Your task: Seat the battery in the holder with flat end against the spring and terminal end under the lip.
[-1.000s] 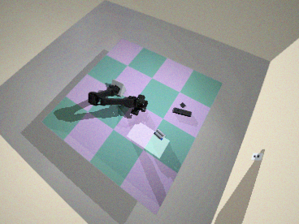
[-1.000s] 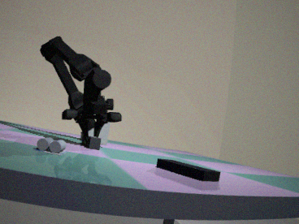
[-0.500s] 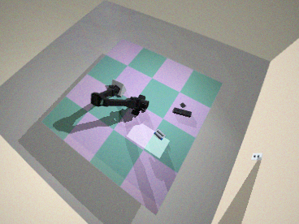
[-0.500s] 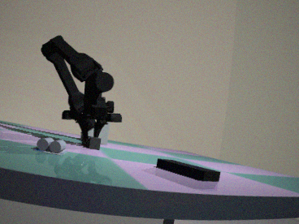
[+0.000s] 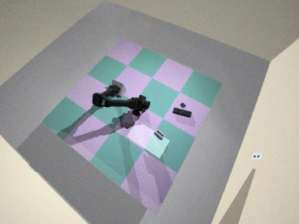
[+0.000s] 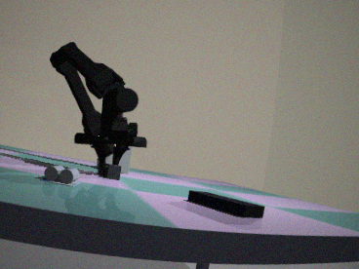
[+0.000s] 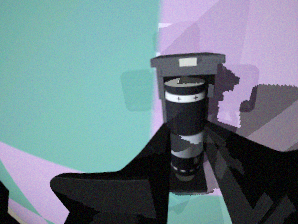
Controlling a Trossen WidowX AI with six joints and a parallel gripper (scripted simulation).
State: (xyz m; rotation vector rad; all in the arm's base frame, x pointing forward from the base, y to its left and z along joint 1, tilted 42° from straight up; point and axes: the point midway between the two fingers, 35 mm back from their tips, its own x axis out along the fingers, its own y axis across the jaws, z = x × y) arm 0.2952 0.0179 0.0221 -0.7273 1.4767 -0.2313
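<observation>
The battery is 1 cm above my gripper tip. Round my gripper tip: long black block 33 cm ahead, 20 cm to the left, 1 cm above; small dark piece 30 cm ahead, 27 cm to the left, 1 cm below.
</observation>
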